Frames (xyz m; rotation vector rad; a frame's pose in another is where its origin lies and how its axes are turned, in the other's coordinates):
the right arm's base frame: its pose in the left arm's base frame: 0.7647 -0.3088 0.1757 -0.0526 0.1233 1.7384
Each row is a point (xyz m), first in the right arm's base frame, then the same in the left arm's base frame.
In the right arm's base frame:
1: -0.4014 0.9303 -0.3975
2: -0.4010 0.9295 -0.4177
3: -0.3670 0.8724 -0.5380
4: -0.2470 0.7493 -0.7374
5: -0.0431 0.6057 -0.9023
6: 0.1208 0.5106 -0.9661
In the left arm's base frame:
1: -0.0965 -0.9012 -0.1277
2: -0.0964 -0.9029 -0.1479
3: -0.0502 -0.8737 -0.2739
4: 0.0437 -0.7580 -0.4910
5: 0.1446 -0.5530 -0.6838
6: 0.2080 -0.3838 -0.7694

